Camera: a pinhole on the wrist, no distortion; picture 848 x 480 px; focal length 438.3 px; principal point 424.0 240.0 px. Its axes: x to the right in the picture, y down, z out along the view. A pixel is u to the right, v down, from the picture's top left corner.
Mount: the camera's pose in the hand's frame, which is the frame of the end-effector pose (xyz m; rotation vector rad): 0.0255 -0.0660 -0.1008 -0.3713 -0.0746 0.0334
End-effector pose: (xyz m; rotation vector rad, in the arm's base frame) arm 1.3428 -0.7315 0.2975 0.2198 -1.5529 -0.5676
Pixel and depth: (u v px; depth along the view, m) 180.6 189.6 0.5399
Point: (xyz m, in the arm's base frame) 0.9853 -0.4463 0.0609
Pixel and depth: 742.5 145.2 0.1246
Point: 1.2959 -0.8110 0.3717
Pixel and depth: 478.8 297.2 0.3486
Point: 1.1565 -0.6163 0.3893
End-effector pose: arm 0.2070 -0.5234 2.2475 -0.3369 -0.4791 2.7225
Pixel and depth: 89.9 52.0 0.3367
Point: 0.3937 -0.6107 2.5501
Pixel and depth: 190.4 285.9 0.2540
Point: 0.2781 -0.6450 2.3597
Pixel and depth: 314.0 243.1 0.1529
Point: 0.2220 -0.5336 2.2910
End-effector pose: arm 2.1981 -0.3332 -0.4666 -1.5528 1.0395 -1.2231
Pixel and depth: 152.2 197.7 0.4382
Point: 2.4463 -0.0360 -0.6142
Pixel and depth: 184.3 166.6 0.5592
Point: 2.5663 0.0237 -0.6361
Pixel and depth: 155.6 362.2 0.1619
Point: 2.2071 -0.2545 -0.5204
